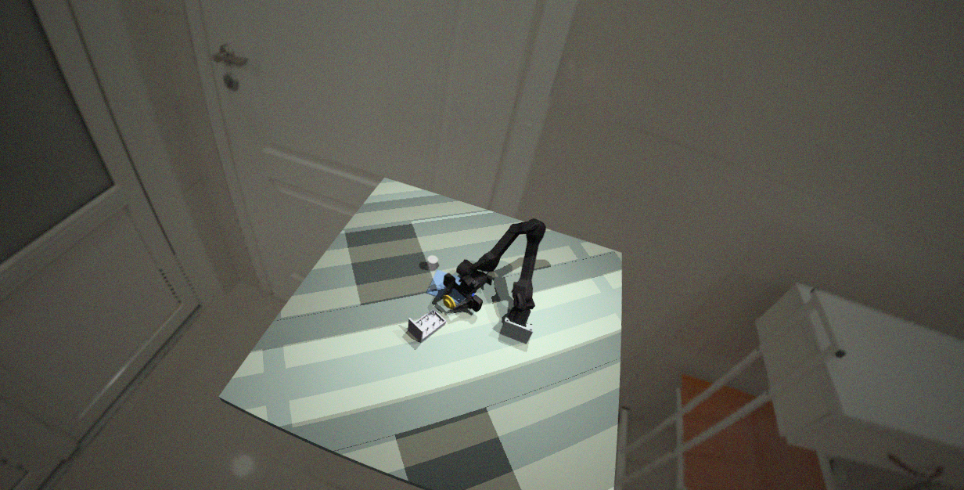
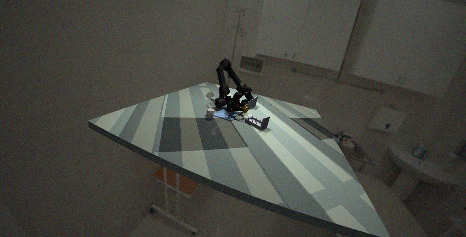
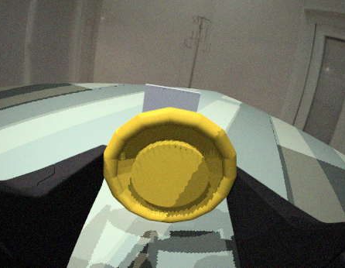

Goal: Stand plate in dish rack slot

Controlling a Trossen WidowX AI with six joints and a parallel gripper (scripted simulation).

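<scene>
Now: gripper tip 5 cm short of the dark dish rack, 8 cm to the right of it and 4 cm above it. From my gripper tip the other things lie so: yellow plate 1 cm to the right; blue spoon 8 cm behind, 12 cm to the right, 6 cm below; grey cup 12 cm ahead, 21 cm to the right, 4 cm below.
</scene>
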